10 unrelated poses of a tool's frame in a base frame.
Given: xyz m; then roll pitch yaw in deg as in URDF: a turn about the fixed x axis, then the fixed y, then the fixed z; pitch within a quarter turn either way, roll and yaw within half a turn.
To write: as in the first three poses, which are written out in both.
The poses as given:
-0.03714, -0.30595, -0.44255, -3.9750, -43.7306, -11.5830
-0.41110, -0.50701, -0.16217, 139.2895, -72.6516, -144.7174
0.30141, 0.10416, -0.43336, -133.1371, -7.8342, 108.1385
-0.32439, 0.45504, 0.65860, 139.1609, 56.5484, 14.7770
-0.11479, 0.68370, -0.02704, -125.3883, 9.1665, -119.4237
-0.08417, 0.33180, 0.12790, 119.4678, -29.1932, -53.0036
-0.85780, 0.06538, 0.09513, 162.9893, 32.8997, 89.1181
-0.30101, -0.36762, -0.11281, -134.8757, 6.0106, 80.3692
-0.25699, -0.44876, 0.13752, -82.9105, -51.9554, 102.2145
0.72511, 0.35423, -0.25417, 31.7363, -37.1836, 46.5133
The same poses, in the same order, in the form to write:
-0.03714, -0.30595, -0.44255, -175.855, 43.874, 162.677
-0.41110, -0.50701, -0.16217, 168.483, 103.063, 173.249
0.30141, 0.10416, -0.43336, -100.678, 132.638, -169.140
-0.32439, 0.45504, 0.65860, 23.366, 114.647, -119.211
-0.11479, 0.68370, -0.02704, -78.804, 124.870, -22.967
-0.08417, 0.33180, 0.12790, 122.690, 115.433, -127.596
-0.85780, 0.06538, 0.09513, 24.333, 143.407, -61.492
-0.30101, -0.36762, -0.11281, -81.549, 134.563, 176.321
-0.25699, -0.44876, 0.13752, -142.169, 85.638, -162.191
0.72511, 0.35423, -0.25417, 145.262, 47.345, -87.825

